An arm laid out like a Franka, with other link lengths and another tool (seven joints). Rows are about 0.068 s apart.
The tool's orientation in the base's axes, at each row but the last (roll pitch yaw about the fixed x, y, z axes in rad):
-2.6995 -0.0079 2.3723
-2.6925 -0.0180 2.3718
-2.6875 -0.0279 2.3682
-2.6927 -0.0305 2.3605
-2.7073 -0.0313 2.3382
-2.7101 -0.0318 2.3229
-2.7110 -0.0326 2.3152
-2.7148 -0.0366 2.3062
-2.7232 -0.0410 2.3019
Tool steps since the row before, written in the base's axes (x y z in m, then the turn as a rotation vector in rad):
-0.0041 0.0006 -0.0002 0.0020 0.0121 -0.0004
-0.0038 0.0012 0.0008 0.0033 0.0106 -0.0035
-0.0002 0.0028 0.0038 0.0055 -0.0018 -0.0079
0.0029 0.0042 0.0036 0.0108 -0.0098 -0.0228
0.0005 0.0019 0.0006 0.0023 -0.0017 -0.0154
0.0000 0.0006 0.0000 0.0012 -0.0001 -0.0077
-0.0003 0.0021 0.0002 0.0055 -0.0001 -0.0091
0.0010 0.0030 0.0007 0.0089 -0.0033 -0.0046
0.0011 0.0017 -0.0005 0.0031 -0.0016 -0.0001
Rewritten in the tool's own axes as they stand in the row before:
0.0034 -0.0021 0.0012 0.0070 0.0093 -0.0039
0.0036 -0.0019 0.0001 0.0049 0.0105 -0.0011
0.0022 0.0000 -0.0042 -0.0054 0.0057 0.0058
0.0010 0.0030 -0.0054 -0.0153 0.0103 0.0199
0.0010 0.0013 -0.0012 -0.0033 0.0069 0.0137
0.0004 0.0004 -0.0002 -0.0011 0.0039 0.0066
0.0018 0.0010 -0.0006 -0.0041 0.0074 0.0065
0.0016 0.0022 -0.0017 -0.0086 0.0058 0.0021
0.0005 0.0020 -0.0003 -0.0033 0.0011 -0.0005

